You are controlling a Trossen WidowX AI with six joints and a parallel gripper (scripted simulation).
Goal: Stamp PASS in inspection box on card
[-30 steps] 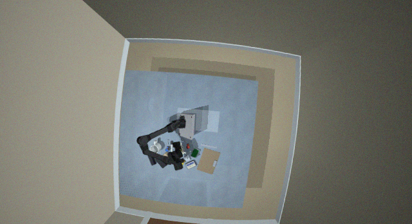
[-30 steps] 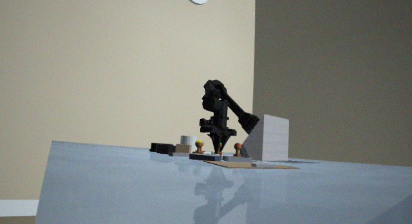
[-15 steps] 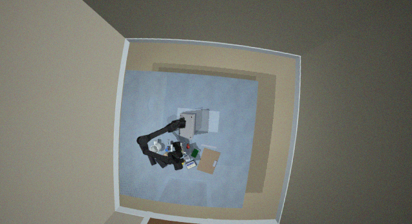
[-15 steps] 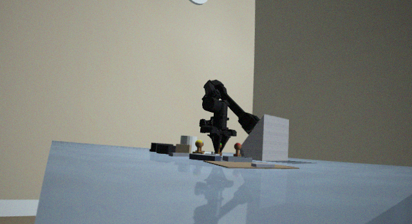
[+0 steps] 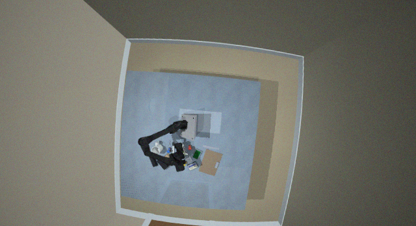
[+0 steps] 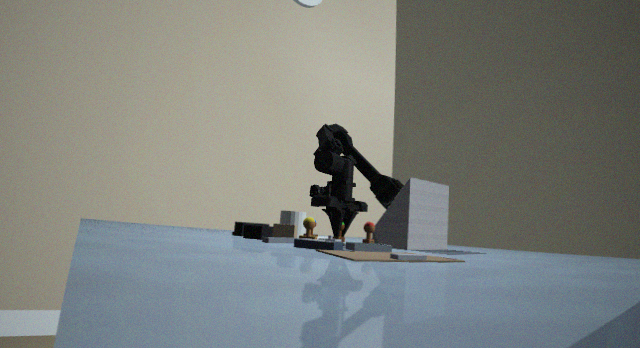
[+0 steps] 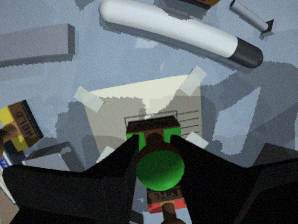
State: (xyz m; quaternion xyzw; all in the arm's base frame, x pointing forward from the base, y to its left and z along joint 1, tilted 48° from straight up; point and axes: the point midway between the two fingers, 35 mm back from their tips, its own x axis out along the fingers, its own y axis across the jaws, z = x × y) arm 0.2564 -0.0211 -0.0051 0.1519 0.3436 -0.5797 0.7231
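My gripper tip is right at the green-knobbed stamp. Round my gripper tip: white inspection card 10 mm ahead, 30 mm below; red-knobbed stamp 40 mm behind, 70 mm to the left; white marker 10 mm behind, 90 mm to the right, 10 mm below.
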